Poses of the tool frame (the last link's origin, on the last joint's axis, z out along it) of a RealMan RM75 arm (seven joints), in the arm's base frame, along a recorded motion.
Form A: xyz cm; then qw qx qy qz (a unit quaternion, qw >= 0).
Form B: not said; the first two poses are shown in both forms.
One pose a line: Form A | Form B
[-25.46 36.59 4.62 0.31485 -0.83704 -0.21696 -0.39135] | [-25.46 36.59 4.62 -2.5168 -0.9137 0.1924]
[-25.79 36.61 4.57 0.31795 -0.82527 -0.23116 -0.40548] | [-25.79 36.61 4.57 -2.5181 -0.9549 0.2158]
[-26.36 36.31 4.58 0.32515 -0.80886 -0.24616 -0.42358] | [-26.36 36.31 4.58 -2.5053 -1.0072 0.2319]
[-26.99 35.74 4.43 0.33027 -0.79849 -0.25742 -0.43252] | [-26.99 35.74 4.43 -2.4997 -1.0368 0.2489]
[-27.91 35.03 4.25 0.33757 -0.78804 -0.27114 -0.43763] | [-27.91 35.03 4.25 -2.4933 -1.0609 0.2736]
